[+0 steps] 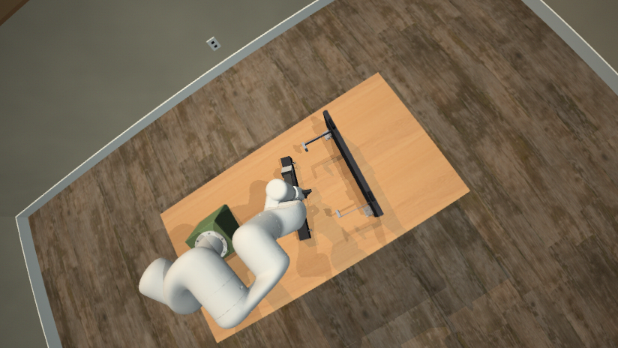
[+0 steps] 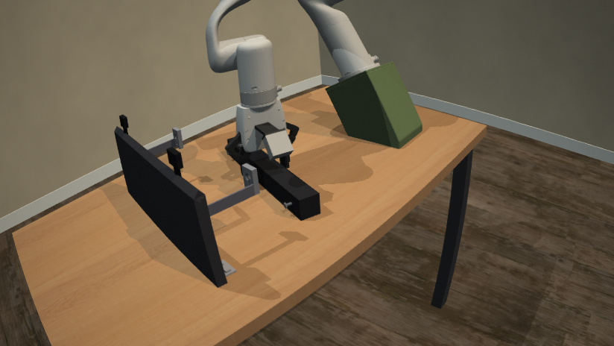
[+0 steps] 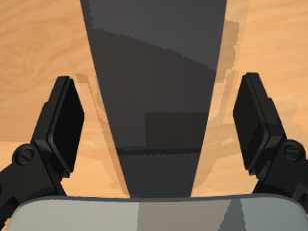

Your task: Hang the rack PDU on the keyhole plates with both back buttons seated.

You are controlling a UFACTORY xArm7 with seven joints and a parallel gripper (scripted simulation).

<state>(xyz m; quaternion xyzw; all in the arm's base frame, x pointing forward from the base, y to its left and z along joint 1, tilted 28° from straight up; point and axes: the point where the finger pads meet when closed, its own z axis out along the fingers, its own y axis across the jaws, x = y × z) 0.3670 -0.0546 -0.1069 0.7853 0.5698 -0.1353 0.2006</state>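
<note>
Now: the rack PDU 2 cm ahead of my hand, 1 cm to the right of it and 1 cm below it. The rest, counted from my hand: black upright panel 27 cm ahead, 3 cm to the right, 5 cm above.
</note>
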